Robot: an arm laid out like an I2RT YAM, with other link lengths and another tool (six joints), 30 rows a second.
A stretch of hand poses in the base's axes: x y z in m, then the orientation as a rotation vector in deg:
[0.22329, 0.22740, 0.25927, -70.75, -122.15, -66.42]
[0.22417, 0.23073, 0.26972, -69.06, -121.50, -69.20]
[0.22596, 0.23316, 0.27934, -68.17, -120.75, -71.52]
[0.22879, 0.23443, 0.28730, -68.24, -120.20, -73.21]
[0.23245, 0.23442, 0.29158, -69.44, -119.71, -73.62]
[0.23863, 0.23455, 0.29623, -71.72, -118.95, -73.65]
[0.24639, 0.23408, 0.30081, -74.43, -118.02, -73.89]
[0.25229, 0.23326, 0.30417, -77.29, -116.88, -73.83]
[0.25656, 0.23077, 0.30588, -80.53, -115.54, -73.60]
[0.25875, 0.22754, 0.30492, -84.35, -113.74, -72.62]
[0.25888, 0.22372, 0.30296, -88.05, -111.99, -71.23]
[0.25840, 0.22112, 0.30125, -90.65, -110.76, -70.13]
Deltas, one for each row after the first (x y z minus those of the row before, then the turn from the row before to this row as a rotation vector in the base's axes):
[0.00088, 0.00333, 0.01045, 2.00, -1.26, 0.33]
[0.00179, 0.00243, 0.00962, 1.61, -0.94, -0.12]
[0.00283, 0.00127, 0.00796, 0.94, -0.67, -0.61]
[0.00366, -0.00001, 0.00428, 0.08, 0.11, -0.99]
[0.00618, 0.00013, 0.00465, -0.24, 0.55, -1.64]
[0.00776, -0.00047, 0.00458, -0.21, 0.51, -2.03]
[0.00590, -0.00082, 0.00336, -0.25, 0.79, -2.06]
[0.00427, -0.00249, 0.00171, -0.34, 0.97, -2.30]
[0.00219, -0.00323, -0.00096, -0.51, 1.66, -2.54]
[0.00013, -0.00382, -0.00196, -0.67, 1.83, -2.36]
[-0.00048, -0.00260, -0.00171, -0.54, 1.32, -1.65]

